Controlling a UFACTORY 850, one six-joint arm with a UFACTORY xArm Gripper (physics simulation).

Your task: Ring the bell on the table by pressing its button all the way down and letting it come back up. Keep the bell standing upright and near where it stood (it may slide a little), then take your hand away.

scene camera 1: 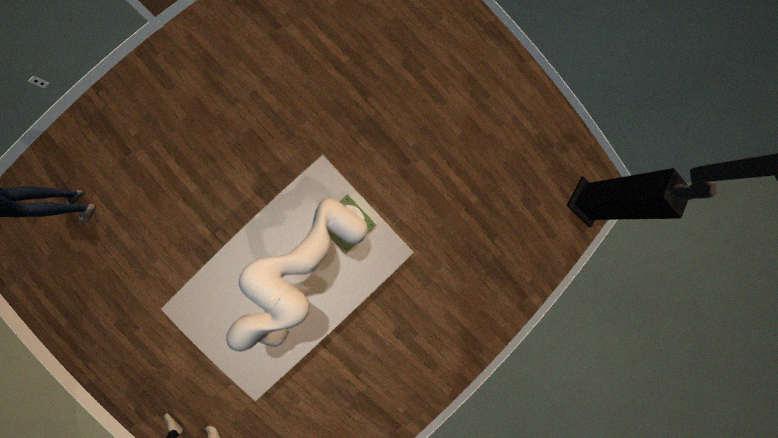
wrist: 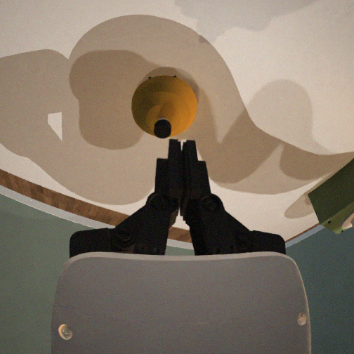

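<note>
The bell [wrist: 164, 97] is an orange dome standing upright on the pale table [scene camera 1: 206, 304] [wrist: 325, 55]. Its black round button [wrist: 162, 128] shows uncovered near the dome's lower edge in the wrist view. My gripper [wrist: 179, 155] is shut and empty. Its black fingertips appear just below and to the right of the button in the wrist view, with a small gap in the picture between them. Their exact height over the bell is hard to tell. In the scene view the white arm [scene camera 1: 283, 304] hides the bell and the fingers.
A green base plate [scene camera 1: 347, 247] [wrist: 336, 195] lies under the arm's far end, near the table's right corner. Shadows of the arm fall across the table around the bell. A person's legs [scene camera 1: 40, 208] stand on the wooden floor at the left, away from the table.
</note>
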